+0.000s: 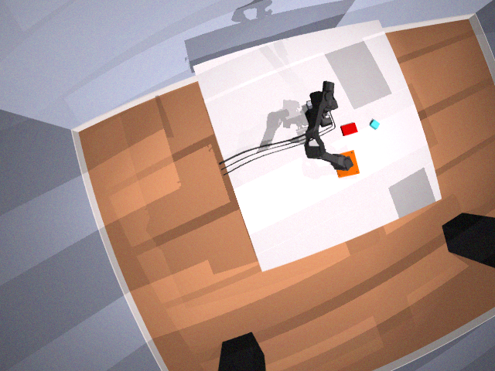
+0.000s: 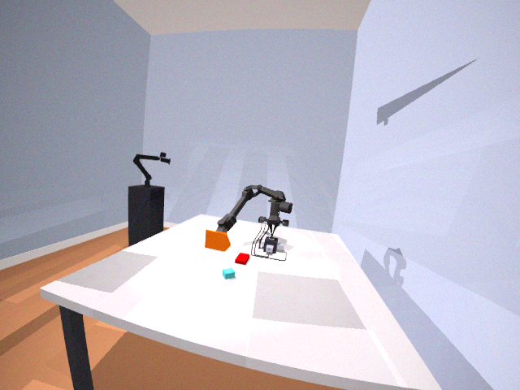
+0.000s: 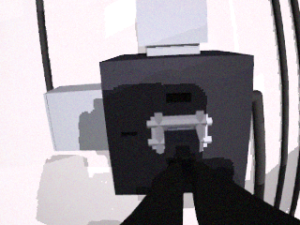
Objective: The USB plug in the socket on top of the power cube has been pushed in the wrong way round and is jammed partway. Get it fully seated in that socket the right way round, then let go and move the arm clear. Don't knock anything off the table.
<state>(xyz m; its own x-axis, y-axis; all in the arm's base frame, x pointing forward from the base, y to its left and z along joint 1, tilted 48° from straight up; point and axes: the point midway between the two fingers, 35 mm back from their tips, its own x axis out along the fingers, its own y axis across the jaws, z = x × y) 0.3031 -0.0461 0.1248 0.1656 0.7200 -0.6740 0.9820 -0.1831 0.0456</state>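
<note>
The dark usb plug lies 2 cm below my gripper tip. Also, from my gripper tip: red block 15 cm behind, 19 cm to the right, 9 cm below; cyan block 18 cm behind, 36 cm to the right, 9 cm below.
</note>
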